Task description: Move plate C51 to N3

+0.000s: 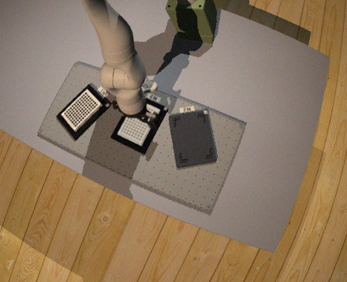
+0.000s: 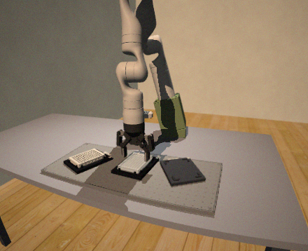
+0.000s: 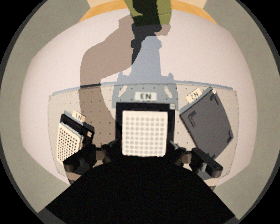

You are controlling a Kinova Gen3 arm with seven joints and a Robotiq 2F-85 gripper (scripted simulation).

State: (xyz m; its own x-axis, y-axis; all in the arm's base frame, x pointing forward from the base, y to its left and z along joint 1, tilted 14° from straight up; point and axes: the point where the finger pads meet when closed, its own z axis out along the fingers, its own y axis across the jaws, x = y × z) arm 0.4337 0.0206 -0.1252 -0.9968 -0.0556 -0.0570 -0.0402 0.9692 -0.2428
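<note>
The plate lies 2 cm below my hand. From my hand the other things lie so: plate nest N2 (3 cm behind, 17 cm to the left, 3 cm below); landing nest N3 (3 cm below); A1 corner mark (8 cm behind, 5 cm to the left, 3 cm below).
</note>
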